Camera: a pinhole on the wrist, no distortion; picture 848 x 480 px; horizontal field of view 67.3 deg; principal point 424.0 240.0 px. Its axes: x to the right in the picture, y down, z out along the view. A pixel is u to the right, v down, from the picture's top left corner.
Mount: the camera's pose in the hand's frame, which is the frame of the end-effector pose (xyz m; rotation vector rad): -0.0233 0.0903 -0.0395 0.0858 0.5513 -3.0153
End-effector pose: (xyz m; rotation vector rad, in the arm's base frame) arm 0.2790 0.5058 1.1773 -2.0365 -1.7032 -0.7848
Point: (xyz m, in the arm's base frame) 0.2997 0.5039 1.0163
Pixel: 662 275
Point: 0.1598 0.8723 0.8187
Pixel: 334 357
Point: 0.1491 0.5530 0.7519
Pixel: 723 365
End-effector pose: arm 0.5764 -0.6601 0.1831 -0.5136 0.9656 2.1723
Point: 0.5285 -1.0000 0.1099
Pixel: behind the camera
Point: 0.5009 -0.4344 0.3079
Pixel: 185 201
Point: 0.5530 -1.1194 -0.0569
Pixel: behind the camera
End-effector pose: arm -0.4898 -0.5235 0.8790 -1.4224 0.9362 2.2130
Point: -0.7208 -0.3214 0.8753
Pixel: 178 211
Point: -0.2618 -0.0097 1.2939
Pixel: outside the picture
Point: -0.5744 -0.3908 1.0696
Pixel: 690 167
